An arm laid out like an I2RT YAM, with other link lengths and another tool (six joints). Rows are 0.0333 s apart.
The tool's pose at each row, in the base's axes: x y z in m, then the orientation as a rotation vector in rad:
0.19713, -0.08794, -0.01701, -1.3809, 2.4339, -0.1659
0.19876, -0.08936, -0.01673, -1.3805, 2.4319, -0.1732
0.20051, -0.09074, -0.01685, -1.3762, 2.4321, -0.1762
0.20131, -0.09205, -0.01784, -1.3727, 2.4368, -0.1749
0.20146, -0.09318, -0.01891, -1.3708, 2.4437, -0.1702
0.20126, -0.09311, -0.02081, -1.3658, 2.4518, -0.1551
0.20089, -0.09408, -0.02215, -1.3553, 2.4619, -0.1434
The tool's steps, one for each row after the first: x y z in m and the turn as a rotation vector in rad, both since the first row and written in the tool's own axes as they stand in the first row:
0.00037, -0.00214, 0.00021, 0.0052, 0.0011, -0.0012
0.00075, -0.00425, 0.00084, 0.0082, 0.0010, 0.0012
0.00172, -0.00532, 0.00196, 0.0067, 0.0030, 0.0049
0.00286, -0.00575, 0.00294, 0.0017, 0.0060, 0.0087
0.00333, -0.00505, 0.00465, -0.0087, 0.0049, 0.0161
0.00464, -0.00490, 0.00572, -0.0163, 0.0049, 0.0270

